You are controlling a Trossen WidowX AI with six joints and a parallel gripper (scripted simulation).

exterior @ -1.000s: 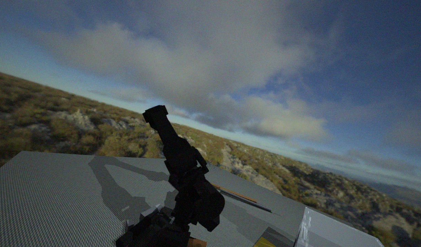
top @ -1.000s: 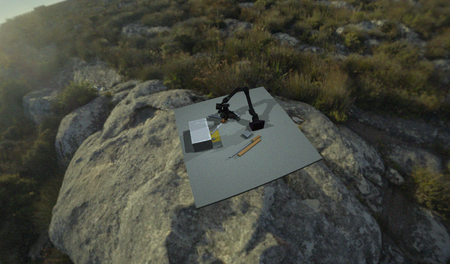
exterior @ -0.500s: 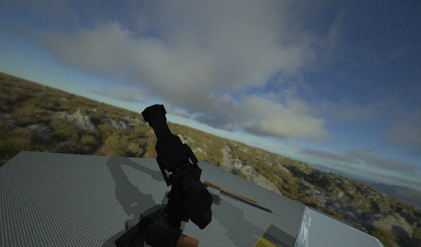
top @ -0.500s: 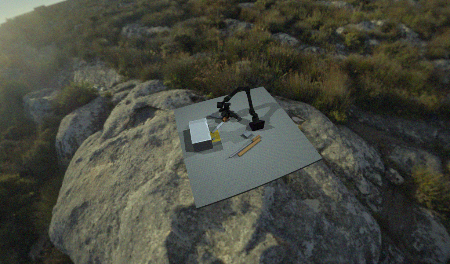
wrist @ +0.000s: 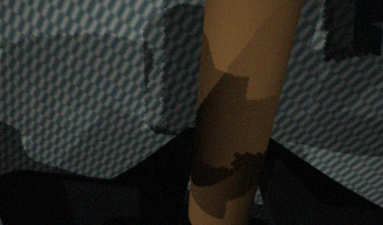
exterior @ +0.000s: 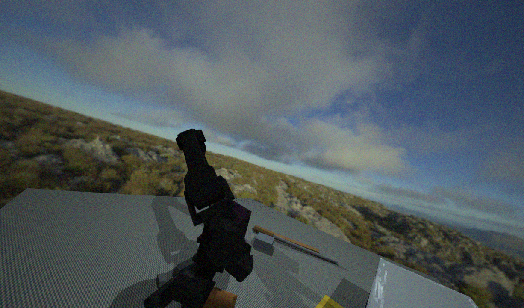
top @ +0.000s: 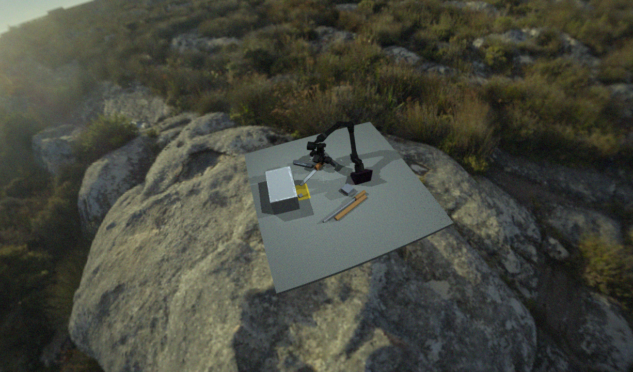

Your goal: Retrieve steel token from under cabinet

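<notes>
My gripper tip is 8 cm past the small grey cube and 5 cm to the left of it. From my gripper tip the other things lie so: grey bar 10 cm behind, 3 cm to the left; grey block 34 cm to the left, 7 cm behind, 1 cm above; wooden stick 49 cm to the left, 2 cm behind.
</notes>
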